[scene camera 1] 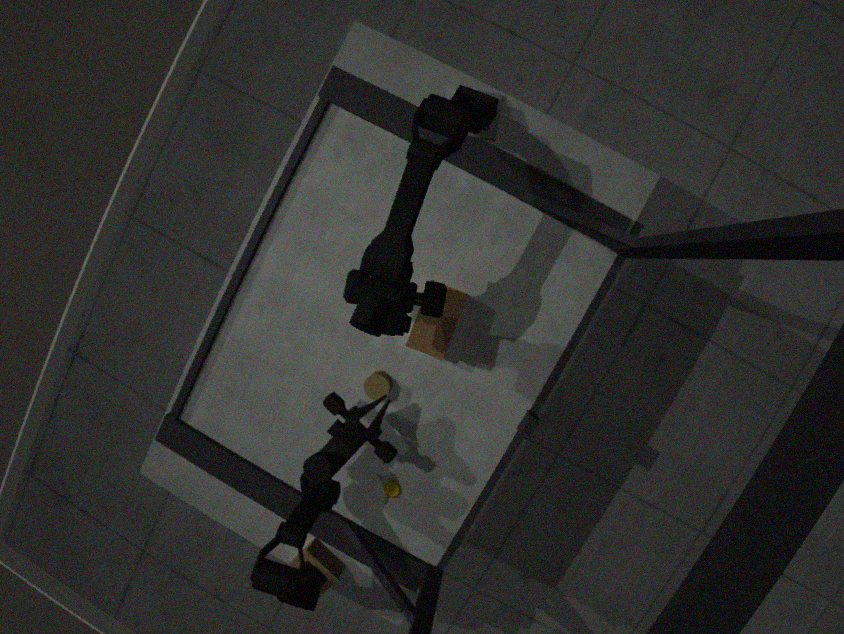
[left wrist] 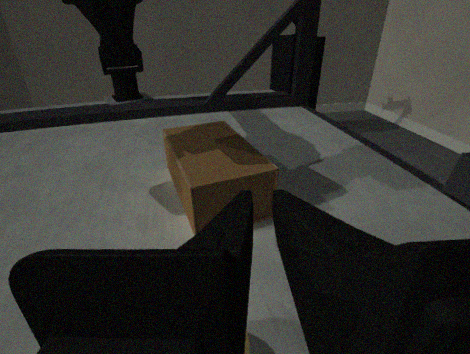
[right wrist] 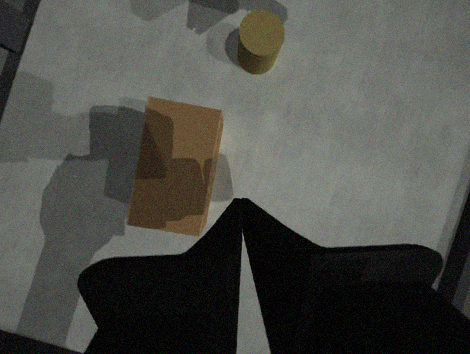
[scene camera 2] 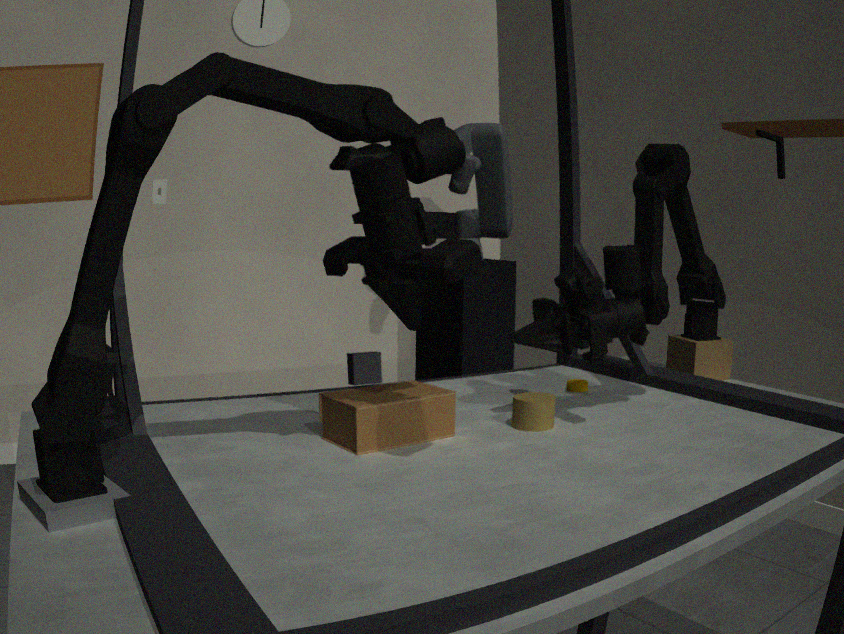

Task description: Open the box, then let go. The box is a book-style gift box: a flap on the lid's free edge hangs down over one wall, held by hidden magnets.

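Frame: origin at the left arm's base, x left, y ahead, z down, level; metres.
Seen in the pictures: left gripper, fingertip midpoint: (scene camera 1: 387, 397) (left wrist: 261, 200) (scene camera 2: 513, 338); right gripper, fingertip midpoint: (left wrist: 125, 63) (right wrist: 240, 204) (scene camera 2: 414, 329); left arm's base, origin of the base link: (scene camera 1: 309, 578) (scene camera 2: 701, 337); right arm's base, origin of the base link: (scene camera 1: 475, 113) (left wrist: 127, 97) (scene camera 2: 71, 487).
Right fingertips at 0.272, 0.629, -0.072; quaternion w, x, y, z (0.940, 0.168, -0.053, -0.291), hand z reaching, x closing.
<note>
Pixels of each thing's top centre, then the offset from my right fingertips to it, as dx, dy, dz.
- orange-brown box, middle of its top: (left wrist: 211, 145) (right wrist: 174, 167) (scene camera 2: 387, 392) (scene camera 1: 435, 320) -0.073, +0.015, +0.089
- tan cylinder, middle of its top: (scene camera 2: 534, 396) (right wrist: 262, 32) (scene camera 1: 376, 387) -0.079, -0.186, +0.107
- small yellow object, middle of its top: (scene camera 2: 577, 381) (scene camera 1: 391, 489) -0.266, -0.348, +0.134
The orange-brown box (scene camera 1: 424, 339) (scene camera 2: 409, 421) (left wrist: 212, 202) (right wrist: 192, 137) stands on the table with its lid down. I cannot tell the flap clearly from the walls. My right gripper (scene camera 2: 414, 328) (right wrist: 240, 204) is shut and empty, pointing down high above the table near the box; its fingertips are hidden in scene camera 1. My left gripper (scene camera 1: 386, 399) (scene camera 2: 516, 338) (left wrist: 261, 200) is nearly shut, with a narrow gap between its fingertips and nothing in it. It hangs above the table, apart from the box, near the tan cylinder in scene camera 1.
The tan cylinder (scene camera 1: 376, 384) (scene camera 2: 533, 413) (right wrist: 261, 32) stands beside the box, a short way off. A small yellow object (scene camera 1: 391, 488) (scene camera 2: 577, 386) lies farther off, near the left arm. Dark frame rails (scene camera 1: 238, 470) (scene camera 2: 477, 603) border the table. The scene is dim, with arm shadows across the box.
</note>
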